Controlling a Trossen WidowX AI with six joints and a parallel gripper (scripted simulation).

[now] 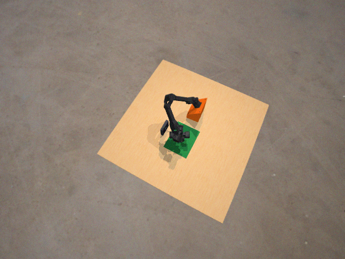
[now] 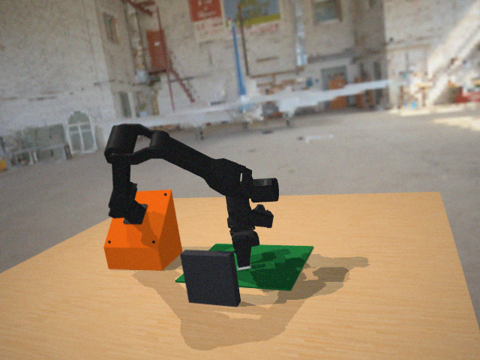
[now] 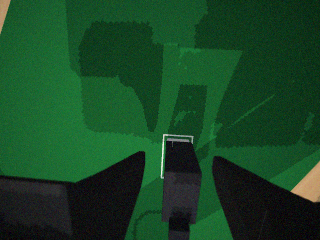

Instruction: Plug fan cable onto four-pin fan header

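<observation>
My gripper tip is now 1 cm below the dark fan plug and 1 cm past it. The rest, counted from my gripper tip: black fan (16 cm to the right, 4 cm above, 2 cm behind); green board (4 cm below, 3 cm to the left, 1 cm behind).
</observation>
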